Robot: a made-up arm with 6 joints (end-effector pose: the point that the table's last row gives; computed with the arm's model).
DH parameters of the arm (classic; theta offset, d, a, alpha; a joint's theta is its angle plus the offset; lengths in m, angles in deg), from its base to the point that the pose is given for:
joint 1: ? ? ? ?
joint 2: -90 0 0.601 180
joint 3: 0 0 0.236 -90
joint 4: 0 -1.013 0 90
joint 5: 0 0 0 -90
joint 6: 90 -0.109 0 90
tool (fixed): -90 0 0 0
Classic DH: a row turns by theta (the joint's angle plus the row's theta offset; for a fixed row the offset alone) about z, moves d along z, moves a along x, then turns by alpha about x.
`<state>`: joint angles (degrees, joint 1 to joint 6).
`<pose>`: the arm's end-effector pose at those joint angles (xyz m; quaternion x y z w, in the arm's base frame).
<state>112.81 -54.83 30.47 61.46 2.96 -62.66</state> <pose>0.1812 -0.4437 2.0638 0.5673 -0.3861 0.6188 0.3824</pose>
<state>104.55 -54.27 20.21 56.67 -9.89 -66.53</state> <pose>0.0773 -0.2357 2.0709 0.5191 -0.2574 0.6394 0.5055</pose>
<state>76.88 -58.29 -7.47 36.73 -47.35 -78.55</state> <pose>0.0921 0.1841 1.8469 0.4528 0.1386 0.4076 0.7808</pose>
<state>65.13 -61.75 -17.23 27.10 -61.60 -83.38</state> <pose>0.1583 0.2377 1.7185 0.4593 0.2735 0.2381 0.8109</pose>
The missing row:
joint 1: 0 0.58 0.158 -90
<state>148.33 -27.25 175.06 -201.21 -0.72 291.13</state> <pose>0.9068 -0.5588 0.4689 0.7062 -0.0524 -0.3230 0.6278</pose>
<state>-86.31 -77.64 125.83 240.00 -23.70 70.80</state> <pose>-0.0488 1.3467 0.0289 -0.7997 -0.4391 0.3974 0.0986</pose>
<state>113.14 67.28 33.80 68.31 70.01 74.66</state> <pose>-0.7711 1.5621 0.4612 -0.0196 -0.8893 0.4520 0.0668</pose>
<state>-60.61 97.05 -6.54 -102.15 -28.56 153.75</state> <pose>0.4046 -0.6145 -0.6295 0.2054 0.5654 0.0576 0.7967</pose>
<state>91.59 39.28 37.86 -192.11 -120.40 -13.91</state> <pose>-0.0220 1.5041 1.3493 -0.3363 -0.3633 -0.5204 0.6957</pose>
